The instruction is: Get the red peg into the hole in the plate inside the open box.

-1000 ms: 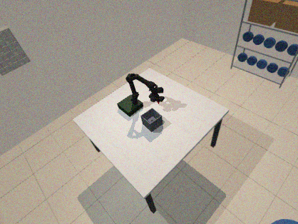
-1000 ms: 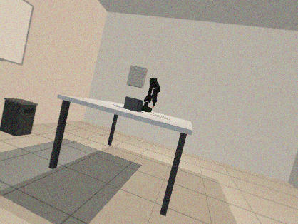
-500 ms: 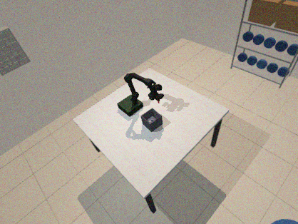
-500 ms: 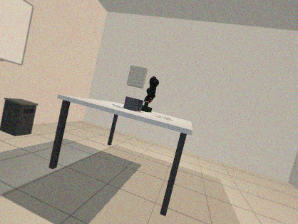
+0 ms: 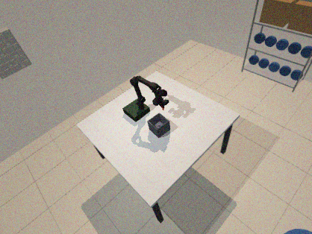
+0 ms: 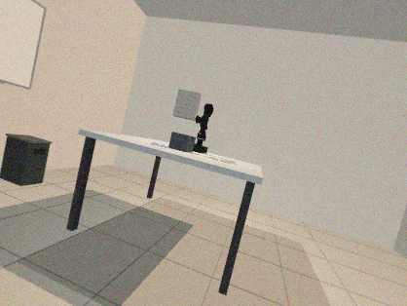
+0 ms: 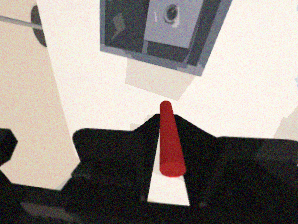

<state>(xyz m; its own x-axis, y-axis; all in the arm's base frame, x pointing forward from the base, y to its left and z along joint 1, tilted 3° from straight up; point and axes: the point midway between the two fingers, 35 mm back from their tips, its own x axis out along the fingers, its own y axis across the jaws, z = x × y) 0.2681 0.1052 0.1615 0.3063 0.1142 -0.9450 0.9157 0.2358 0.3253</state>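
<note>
The pale plate is 14 cm below my gripper tip, 12 cm to the right of it and 7 cm ahead of it. The rest, counted from my gripper tip: red peg (2 cm above, 1 cm behind).
</note>
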